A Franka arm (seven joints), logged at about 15 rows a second.
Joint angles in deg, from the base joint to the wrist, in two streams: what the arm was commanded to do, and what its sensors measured. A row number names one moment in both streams.
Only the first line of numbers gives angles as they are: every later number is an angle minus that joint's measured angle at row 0.
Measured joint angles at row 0:
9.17, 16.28, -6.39, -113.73, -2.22, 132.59, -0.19
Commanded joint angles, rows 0 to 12:
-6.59, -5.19, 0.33, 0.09, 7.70, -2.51, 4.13
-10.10, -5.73, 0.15, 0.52, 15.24, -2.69, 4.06
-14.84, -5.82, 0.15, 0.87, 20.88, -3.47, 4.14
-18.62, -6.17, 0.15, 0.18, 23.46, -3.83, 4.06
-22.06, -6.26, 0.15, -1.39, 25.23, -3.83, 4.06
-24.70, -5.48, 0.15, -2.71, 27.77, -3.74, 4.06
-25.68, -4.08, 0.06, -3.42, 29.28, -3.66, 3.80
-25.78, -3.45, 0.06, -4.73, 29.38, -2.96, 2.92
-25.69, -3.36, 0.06, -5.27, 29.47, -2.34, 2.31
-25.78, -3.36, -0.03, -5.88, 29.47, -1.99, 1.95
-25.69, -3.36, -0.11, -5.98, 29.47, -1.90, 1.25
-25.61, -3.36, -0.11, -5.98, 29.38, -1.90, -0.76
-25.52, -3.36, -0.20, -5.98, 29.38, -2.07, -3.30
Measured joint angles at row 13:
-25.91, -2.39, -0.27, -4.94, 28.08, -3.11, 0.63
